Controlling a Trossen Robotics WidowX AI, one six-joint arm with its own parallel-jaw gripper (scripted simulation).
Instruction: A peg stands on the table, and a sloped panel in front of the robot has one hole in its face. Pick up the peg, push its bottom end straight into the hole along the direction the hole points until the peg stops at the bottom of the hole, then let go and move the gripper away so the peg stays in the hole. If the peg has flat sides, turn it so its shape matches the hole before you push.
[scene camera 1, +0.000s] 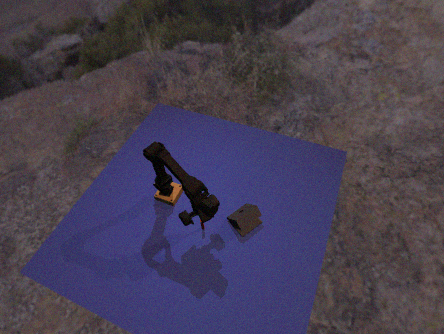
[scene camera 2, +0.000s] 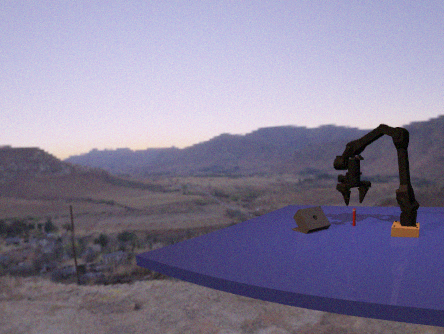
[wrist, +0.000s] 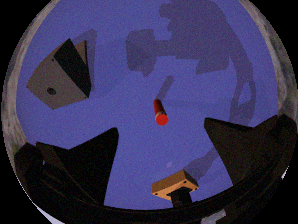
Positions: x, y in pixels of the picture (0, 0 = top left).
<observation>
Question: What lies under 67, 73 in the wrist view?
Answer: A sloped panel.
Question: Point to a sloped panel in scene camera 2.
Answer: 304, 218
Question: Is the gripper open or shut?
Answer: Open.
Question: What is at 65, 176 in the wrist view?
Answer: The gripper.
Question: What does the gripper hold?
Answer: Nothing.
</observation>
